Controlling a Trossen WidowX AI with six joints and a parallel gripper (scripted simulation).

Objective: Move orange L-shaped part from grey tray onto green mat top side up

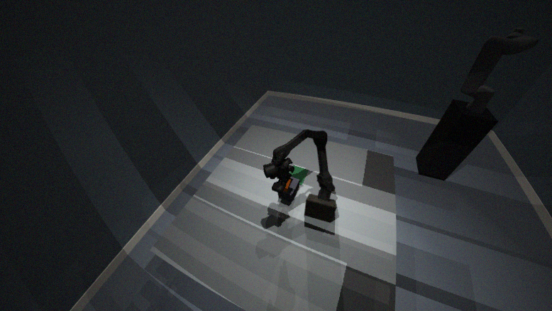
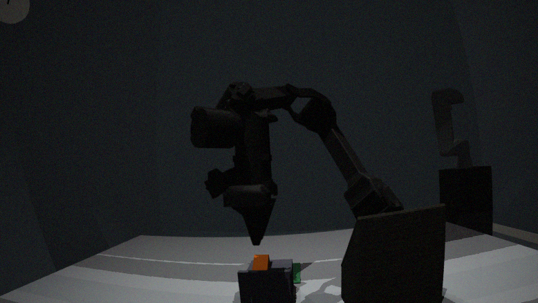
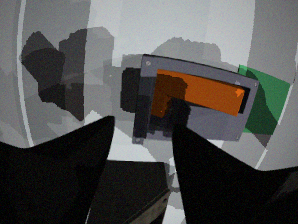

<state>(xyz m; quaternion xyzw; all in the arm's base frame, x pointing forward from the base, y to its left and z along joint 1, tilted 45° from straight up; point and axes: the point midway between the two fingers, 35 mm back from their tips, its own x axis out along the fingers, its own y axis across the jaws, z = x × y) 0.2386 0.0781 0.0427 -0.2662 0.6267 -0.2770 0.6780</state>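
Right now my gripper tip is 100 mm above the orange L-shaped part, 50 mm to the left of it and 10 mm past it. The rest, counted from my gripper tip: green mat 220 mm to the right, 160 mm below, 20 mm behind.
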